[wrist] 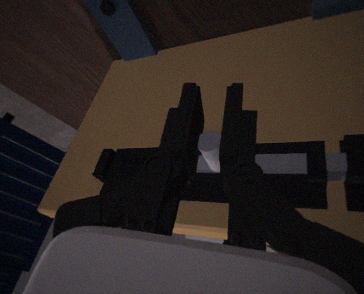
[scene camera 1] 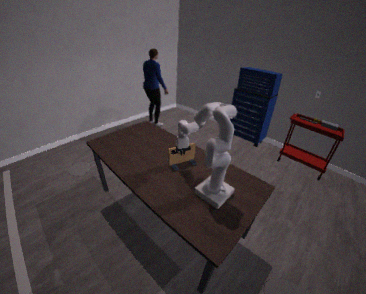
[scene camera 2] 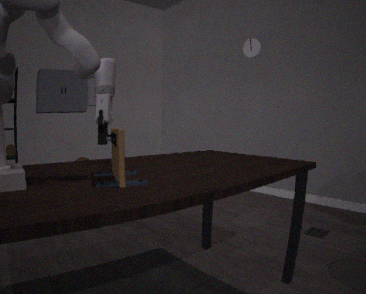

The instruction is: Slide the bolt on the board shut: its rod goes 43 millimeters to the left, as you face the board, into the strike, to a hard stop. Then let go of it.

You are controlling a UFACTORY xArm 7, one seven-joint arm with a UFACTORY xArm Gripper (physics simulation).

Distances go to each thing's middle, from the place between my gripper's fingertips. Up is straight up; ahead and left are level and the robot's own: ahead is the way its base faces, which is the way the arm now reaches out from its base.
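Labels:
The wooden board [wrist: 295, 74] is what I measure from, and my hand is 40 mm short of it, 40 mm to the left of it and 30 mm above it.

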